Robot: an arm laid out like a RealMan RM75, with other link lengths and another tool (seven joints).
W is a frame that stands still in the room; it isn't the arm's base.
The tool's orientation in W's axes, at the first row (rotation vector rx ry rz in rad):
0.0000 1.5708 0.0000
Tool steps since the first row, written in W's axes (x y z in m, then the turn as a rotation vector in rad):
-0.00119 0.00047 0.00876 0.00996 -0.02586 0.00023
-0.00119 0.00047 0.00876 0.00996 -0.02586 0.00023
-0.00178 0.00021 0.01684 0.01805 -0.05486 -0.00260
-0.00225 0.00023 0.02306 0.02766 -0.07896 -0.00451
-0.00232 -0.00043 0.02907 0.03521 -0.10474 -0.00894
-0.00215 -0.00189 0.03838 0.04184 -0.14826 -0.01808
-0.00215 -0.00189 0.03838 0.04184 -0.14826 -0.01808
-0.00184 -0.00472 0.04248 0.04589 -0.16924 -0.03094
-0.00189 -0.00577 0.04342 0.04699 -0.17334 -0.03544
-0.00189 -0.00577 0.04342 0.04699 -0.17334 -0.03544
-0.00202 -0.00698 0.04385 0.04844 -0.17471 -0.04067
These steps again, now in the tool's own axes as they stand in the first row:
-0.00876 0.00047 -0.00119 -0.00023 -0.02586 0.00996
-0.00876 0.00047 -0.00119 -0.00023 -0.02586 0.00996
-0.01684 0.00021 -0.00178 0.00260 -0.05486 0.01805
-0.02306 0.00023 -0.00225 0.00451 -0.07896 0.02766
-0.02907 -0.00043 -0.00232 0.00894 -0.10474 0.03521
-0.03838 -0.00189 -0.00215 0.01808 -0.14826 0.04184
-0.03838 -0.00189 -0.00215 0.01808 -0.14826 0.04184
-0.04248 -0.00472 -0.00184 0.03094 -0.16924 0.04589
-0.04342 -0.00577 -0.00189 0.03544 -0.17334 0.04699
-0.04342 -0.00577 -0.00189 0.03544 -0.17334 0.04699
-0.04385 -0.00698 -0.00202 0.04067 -0.17471 0.04844

